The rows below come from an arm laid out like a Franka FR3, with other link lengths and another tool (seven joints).
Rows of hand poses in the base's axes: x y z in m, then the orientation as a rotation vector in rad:
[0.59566, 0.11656, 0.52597, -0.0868, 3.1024, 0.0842]
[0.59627, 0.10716, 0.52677, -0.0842, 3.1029, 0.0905]
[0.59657, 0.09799, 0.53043, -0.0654, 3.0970, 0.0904]
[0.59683, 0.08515, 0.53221, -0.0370, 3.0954, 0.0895]
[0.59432, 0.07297, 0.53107, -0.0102, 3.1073, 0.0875]
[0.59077, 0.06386, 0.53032, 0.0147, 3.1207, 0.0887]
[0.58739, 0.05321, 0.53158, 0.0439, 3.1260, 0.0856]
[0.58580, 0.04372, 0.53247, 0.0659, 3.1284, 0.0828]
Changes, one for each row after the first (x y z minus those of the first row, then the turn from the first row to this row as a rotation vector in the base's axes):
[0.00061, -0.00940, 0.00080, 0.0041, 0.0008, -0.0016]
[0.00091, -0.01857, 0.00446, 0.0045, -0.0053, -0.0138]
[0.00117, -0.03141, 0.00624, 0.0044, -0.0069, -0.0321]
[-0.00134, -0.04359, 0.00510, 0.0028, 0.0052, -0.0492]
[-0.00489, -0.05270, 0.00435, 0.0033, 0.0191, -0.0648]
[-0.00827, -0.06335, 0.00561, 0.0014, 0.0250, -0.0833]
[-0.00986, -0.07284, 0.00650, -0.0003, 0.0281, -0.0973]

